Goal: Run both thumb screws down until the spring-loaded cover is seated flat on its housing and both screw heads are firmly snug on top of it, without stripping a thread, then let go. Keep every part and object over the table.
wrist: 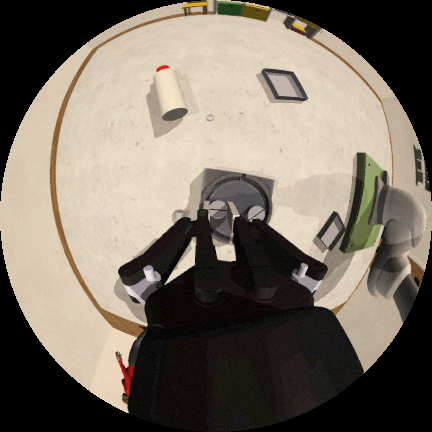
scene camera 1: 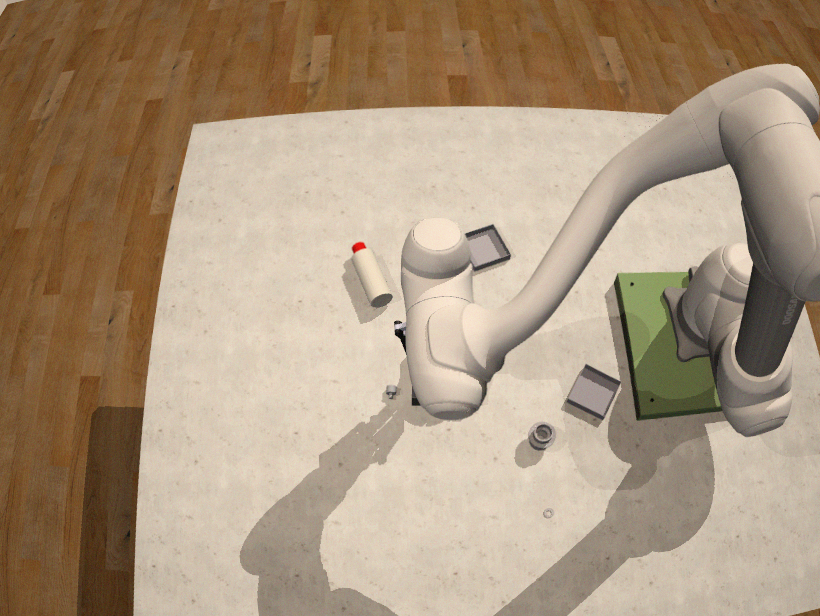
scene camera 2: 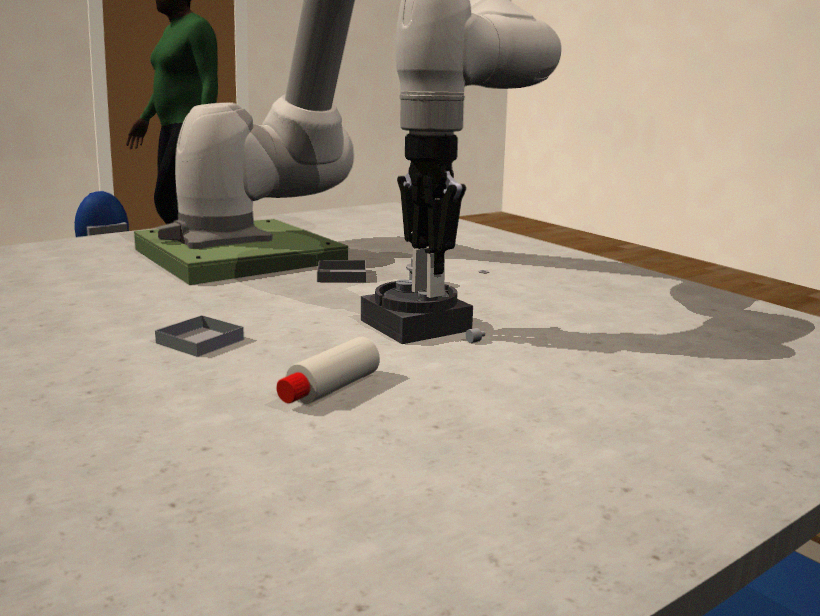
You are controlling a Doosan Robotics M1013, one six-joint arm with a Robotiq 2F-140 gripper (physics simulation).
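Seen in the pictures: gripper, between the fingertips: (wrist: 217, 209) (scene camera 2: 427, 293); arm's base, origin of its link: (wrist: 378, 201) (scene camera 1: 703, 322) (scene camera 2: 216, 237).
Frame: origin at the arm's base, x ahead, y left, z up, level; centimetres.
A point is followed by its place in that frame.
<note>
The black square housing (scene camera 2: 402, 323) @[x 65.8, y -0.9, z -0.7 cm] (wrist: 270, 184) @[x 54.2, y 1.2, z 0.1 cm] stands on the table, mostly hidden by the arm in scene camera 1. The round grey cover (wrist: 242, 192) @[x 59.4, y 2.9, z 1.0 cm] lies inside its raised ring. Two slotted screw heads show on the cover in the wrist view, the left screw (wrist: 218, 206) @[x 63.3, y 5.0, z 2.3 cm] and the right screw (wrist: 256, 213) @[x 57.1, y 6.0, z 2.4 cm]. The right screw also shows in scene camera 2 (scene camera 2: 403, 285) @[x 58.1, y 5.1, z 2.2 cm], beside the fingers. My gripper (scene camera 2: 427, 291) @[x 63.5, y 5.5, z 2.2 cm] (wrist: 217, 209) @[x 63.5, y 5.5, z 2.2 cm] points straight down, shut on the left screw's head. The frames do not show whether the cover is flat or the heads are snug.
A small loose grey part (scene camera 1: 391, 390) @[x 71.0, y 8.7, z -1.8 cm] (scene camera 2: 473, 335) @[x 71.8, y 7.4, z -2.5 cm] (wrist: 179, 215) @[x 70.6, y 8.1, z -1.9 cm] lies close beside the housing. A white bottle with a red cap (scene camera 1: 372, 277) @[x 73.4, y -16.0, z 1.1 cm] (scene camera 2: 339, 368) @[x 76.3, y -18.4, z -0.2 cm] (wrist: 170, 94) @[x 72.3, y -15.2, z 1.1 cm] lies nearby. Two shallow trays (scene camera 1: 487, 248) @[x 47.6, y -24.8, z -3.8 cm] (scene camera 1: 593, 392) @[x 29.2, y 12.2, z -3.8 cm] and a round grey cup-like part (scene camera 1: 542, 444) @[x 42.4, y 23.4, z -0.5 cm] stand around.
</note>
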